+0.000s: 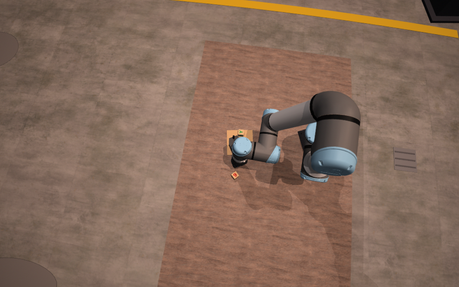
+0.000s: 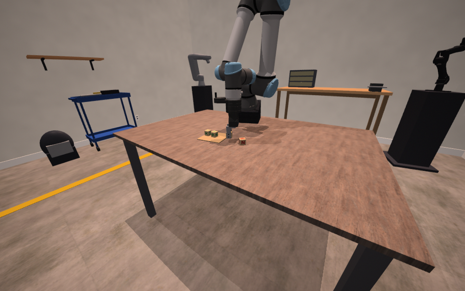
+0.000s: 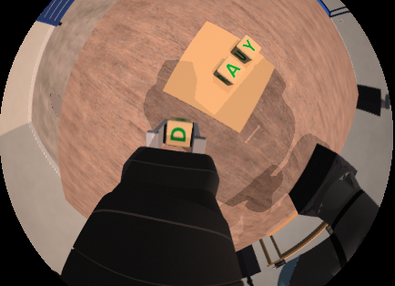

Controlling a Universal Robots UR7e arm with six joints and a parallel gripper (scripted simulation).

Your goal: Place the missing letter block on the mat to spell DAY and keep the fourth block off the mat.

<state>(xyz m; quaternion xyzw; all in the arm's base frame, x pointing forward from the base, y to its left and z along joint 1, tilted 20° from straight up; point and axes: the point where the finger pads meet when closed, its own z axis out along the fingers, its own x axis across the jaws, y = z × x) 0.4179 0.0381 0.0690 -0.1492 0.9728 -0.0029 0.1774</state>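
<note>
The mat lies 10 cm to the right of my hand, 4 cm below it and 2 cm behind it. From my hand the other things lie so: D block (right at my hand).
</note>
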